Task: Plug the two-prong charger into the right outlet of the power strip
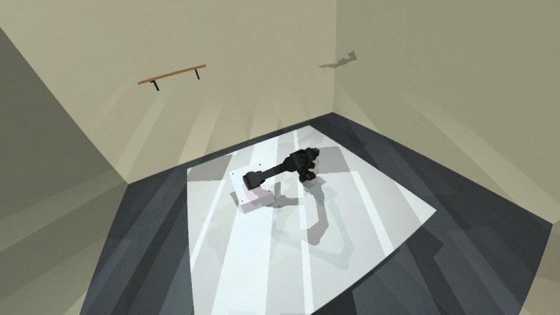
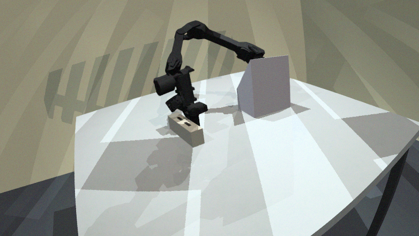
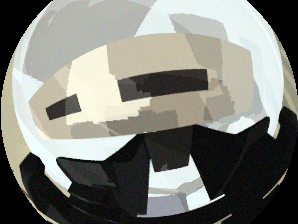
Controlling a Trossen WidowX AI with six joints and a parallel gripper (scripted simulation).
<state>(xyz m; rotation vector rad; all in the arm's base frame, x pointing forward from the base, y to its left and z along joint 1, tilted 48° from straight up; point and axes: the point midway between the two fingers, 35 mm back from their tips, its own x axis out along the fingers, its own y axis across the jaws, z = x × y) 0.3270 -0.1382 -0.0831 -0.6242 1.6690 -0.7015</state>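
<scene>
Right now the black two-prong charger is 20 mm ahead of my gripper tip and 10 mm above it.
</scene>
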